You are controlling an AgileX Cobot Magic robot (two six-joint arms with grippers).
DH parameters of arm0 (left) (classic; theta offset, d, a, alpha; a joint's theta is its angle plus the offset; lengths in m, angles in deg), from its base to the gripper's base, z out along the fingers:
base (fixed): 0 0 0 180
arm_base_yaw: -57.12 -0.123 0 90
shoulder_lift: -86.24 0 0.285 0
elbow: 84.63 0 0.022 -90
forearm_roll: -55.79 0.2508 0 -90
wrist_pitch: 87.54 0 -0.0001 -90
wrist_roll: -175.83 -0.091 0 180
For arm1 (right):
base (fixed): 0 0 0 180
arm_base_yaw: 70.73 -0.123 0 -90
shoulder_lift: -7.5 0 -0.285 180
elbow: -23.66 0 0.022 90
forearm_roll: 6.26 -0.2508 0 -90
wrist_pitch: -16.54 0 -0.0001 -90
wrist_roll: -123.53 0.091 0 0
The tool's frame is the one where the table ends.
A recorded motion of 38 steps. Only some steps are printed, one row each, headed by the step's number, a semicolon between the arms.
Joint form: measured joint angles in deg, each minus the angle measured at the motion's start. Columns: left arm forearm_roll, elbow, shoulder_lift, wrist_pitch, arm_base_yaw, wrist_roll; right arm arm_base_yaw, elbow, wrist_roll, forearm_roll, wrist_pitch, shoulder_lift.
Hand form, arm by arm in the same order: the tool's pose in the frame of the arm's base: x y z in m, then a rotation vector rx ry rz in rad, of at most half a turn. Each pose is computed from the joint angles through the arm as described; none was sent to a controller.
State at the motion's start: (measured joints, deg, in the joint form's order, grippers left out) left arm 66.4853 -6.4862 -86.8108 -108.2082 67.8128 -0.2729; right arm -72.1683 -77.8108 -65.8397 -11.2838 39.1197 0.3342
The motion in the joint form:
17: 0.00 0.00 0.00 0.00 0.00 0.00; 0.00 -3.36 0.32 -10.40 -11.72 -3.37
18: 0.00 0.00 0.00 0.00 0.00 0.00; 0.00 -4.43 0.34 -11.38 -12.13 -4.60
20: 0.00 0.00 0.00 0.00 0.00 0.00; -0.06 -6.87 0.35 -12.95 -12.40 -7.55
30: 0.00 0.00 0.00 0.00 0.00 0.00; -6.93 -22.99 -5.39 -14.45 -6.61 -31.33
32: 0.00 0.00 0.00 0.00 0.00 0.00; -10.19 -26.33 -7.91 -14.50 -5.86 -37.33
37: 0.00 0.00 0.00 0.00 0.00 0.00; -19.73 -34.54 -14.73 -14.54 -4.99 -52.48
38: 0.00 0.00 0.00 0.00 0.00 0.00; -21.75 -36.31 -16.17 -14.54 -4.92 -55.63
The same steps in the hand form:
17: 0.0528 -0.0039 0.1766 0.2235 1.8259 0.0044; 0.0585 0.0061 0.2059 0.0307 1.6802 0.1413
18: 0.0528 -0.0039 0.1766 0.2235 1.8259 0.0044; 0.0598 0.0062 0.2117 0.0443 1.6754 0.1555
20: 0.0528 -0.0039 0.1766 0.2235 1.8259 0.0044; 0.0634 0.0067 0.2235 0.0642 1.6785 0.1797
30: 0.0528 -0.0039 0.1766 0.2235 1.8259 0.0044; 0.1118 0.0249 0.2749 -0.1349 1.9054 0.2337
32: 0.0528 -0.0039 0.1766 0.2235 1.8259 0.0044; 0.1275 0.0352 0.2806 -0.2373 1.9553 0.2443
37: 0.0528 -0.0039 0.1766 0.2235 1.8259 0.0044; 0.1673 0.0747 0.2855 -0.5436 2.0364 0.2720
38: 0.0528 -0.0039 0.1766 0.2235 1.8259 0.0044; 0.1752 0.0852 0.2851 -0.6108 2.0443 0.2767

